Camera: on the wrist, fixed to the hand. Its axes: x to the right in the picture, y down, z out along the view.
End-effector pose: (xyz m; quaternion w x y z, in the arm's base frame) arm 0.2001 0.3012 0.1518 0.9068 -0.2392 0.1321 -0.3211
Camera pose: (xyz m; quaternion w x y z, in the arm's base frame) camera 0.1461 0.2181 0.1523 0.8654 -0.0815 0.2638 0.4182
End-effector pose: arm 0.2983 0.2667 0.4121 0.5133 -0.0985 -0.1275 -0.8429
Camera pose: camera 0.2153 0.2777 0.3590 0.9589 -0.1645 -0.0148 -0.2307
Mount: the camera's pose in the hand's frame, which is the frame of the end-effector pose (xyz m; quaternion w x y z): 0.0126 -0.0848 -0.0498 0.7048 -0.0069 -0.0013 0.7094
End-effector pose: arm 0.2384 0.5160 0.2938 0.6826 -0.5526 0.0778 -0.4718
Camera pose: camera 0.1666 0.4776 0.3505 0.8121 -0.3396 0.4492 0.1530
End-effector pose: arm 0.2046 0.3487 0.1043 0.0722 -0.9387 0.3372 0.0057
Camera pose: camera 0.2662 0.3984 0.1640 0.0408 -0.4228 0.9034 0.0588
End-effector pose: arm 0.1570 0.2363 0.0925 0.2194 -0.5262 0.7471 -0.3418
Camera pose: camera 0.1723 0.2204 0.1892 0.3944 0.1572 0.9019 -0.0794
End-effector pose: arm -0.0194 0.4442 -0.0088 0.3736 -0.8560 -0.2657 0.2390
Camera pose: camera -0.0032 0.4758 0.0838 0.0875 -0.7940 0.4178 0.4327
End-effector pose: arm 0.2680 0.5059 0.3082 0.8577 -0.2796 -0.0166 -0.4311
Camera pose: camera 0.2018 0.4321 0.3091 0.9084 -0.2153 0.1885 0.3049
